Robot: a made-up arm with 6 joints. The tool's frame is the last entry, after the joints. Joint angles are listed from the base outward. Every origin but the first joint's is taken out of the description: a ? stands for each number. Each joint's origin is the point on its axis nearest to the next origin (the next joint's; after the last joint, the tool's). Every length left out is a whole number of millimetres.
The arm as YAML. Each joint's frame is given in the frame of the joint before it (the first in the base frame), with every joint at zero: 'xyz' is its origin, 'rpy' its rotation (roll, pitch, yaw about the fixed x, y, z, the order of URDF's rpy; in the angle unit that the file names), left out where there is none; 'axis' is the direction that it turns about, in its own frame. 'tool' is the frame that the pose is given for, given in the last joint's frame.
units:
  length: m
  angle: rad
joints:
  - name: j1
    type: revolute
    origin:
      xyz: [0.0, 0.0, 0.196]
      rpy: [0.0, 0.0, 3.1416]
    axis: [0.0, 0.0, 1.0]
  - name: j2
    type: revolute
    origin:
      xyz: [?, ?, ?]
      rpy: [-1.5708, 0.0, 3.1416]
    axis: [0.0, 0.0, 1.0]
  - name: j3
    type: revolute
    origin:
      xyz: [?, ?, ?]
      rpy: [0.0, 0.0, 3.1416]
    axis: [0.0, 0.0, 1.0]
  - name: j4
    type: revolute
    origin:
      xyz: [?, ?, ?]
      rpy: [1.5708, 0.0, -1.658]
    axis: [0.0, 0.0, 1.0]
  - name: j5
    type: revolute
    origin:
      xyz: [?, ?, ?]
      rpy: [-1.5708, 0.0, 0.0]
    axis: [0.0, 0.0, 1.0]
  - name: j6
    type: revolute
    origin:
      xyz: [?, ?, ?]
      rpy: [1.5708, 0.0, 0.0]
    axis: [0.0, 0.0, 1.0]
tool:
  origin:
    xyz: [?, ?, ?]
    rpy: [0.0, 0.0, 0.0]
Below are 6 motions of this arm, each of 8 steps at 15 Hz.
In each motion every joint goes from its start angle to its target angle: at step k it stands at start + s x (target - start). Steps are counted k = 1, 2, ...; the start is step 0. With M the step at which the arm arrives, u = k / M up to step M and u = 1 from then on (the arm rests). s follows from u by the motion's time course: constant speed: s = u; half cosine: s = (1 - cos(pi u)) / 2; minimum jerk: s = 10 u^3 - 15 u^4 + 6 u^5.
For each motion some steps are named. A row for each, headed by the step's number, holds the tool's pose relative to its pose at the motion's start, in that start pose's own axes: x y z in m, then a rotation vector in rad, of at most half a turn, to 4 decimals.
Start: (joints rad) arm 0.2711 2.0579 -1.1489 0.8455 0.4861 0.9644
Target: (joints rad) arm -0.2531 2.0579 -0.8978 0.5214 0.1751 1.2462
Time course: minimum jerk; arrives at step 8
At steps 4, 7, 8:
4: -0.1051 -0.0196 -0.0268 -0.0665 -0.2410 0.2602
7: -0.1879 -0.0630 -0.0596 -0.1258 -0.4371 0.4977
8: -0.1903 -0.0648 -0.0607 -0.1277 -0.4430 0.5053

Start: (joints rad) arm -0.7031 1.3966 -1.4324 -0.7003 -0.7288 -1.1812
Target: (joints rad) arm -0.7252 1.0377 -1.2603 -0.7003 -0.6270 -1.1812
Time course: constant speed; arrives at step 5
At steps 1, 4, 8:
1: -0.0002 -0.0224 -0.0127 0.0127 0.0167 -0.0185
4: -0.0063 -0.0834 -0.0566 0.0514 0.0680 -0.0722
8: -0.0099 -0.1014 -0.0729 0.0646 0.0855 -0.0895

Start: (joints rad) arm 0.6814 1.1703 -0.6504 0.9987 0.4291 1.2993
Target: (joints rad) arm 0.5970 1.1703 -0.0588 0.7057 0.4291 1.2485
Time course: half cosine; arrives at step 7
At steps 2, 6, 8:
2: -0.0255 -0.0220 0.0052 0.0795 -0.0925 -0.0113
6: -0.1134 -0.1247 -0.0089 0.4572 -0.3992 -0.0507
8: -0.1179 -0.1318 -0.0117 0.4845 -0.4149 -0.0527

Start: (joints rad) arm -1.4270 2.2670 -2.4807 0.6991 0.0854 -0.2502
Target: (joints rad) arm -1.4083 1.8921 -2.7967 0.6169 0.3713 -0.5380
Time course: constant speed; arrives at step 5
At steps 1, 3, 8:
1: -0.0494 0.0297 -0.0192 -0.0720 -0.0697 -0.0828
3: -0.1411 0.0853 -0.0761 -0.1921 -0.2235 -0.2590
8: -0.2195 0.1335 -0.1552 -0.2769 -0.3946 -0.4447

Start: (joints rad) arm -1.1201 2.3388 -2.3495 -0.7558 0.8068 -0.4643
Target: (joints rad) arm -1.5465 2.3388 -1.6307 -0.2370 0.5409 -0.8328
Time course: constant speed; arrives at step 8
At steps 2, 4, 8:
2: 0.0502 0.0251 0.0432 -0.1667 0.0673 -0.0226
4: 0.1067 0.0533 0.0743 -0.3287 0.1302 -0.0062
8: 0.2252 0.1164 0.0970 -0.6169 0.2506 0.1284

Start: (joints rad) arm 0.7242 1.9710 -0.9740 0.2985 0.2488 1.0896
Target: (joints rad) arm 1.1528 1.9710 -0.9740 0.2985 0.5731 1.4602
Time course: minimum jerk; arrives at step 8
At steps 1, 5, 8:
1: 0.0025 0.0001 0.0002 0.0045 0.0052 -0.0003
5: 0.1093 -0.0128 -0.0025 0.2431 0.1754 -0.0286
8: 0.1474 -0.0256 -0.0081 0.3491 0.2061 -0.0478

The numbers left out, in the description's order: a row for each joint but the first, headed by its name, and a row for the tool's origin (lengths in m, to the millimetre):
j2: 0.0 0.0 0.0
j3: -0.306 -0.042 0.0
j4: -0.225 0.04 0.0
j5: 0.0 0.0 0.0
j6: 0.0 -0.073 0.0
tool: 0.0 0.0 0.0

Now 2 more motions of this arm.
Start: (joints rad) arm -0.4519 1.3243 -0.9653 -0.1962 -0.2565 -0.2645
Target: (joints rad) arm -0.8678 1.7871 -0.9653 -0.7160 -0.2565 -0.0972
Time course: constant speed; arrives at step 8
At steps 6, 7, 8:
6: 0.1395 -0.0431 0.0567 -0.0235 0.4300 -0.1498
7: 0.1659 -0.0510 0.0587 -0.0379 0.5006 -0.1587
8: 0.1927 -0.0587 0.0585 -0.0552 0.5700 -0.1628

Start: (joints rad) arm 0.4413 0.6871 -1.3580 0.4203 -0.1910 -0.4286
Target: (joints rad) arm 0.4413 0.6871 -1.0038 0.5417 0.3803 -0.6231
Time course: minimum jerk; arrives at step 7
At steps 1, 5, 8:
1: 0.0034 0.0004 -0.0002 -0.0052 0.0205 -0.0024
5: 0.1154 0.0153 -0.0367 -0.2531 0.7260 -0.0455
8: 0.1317 0.0179 -0.0483 -0.3080 0.8419 -0.0423

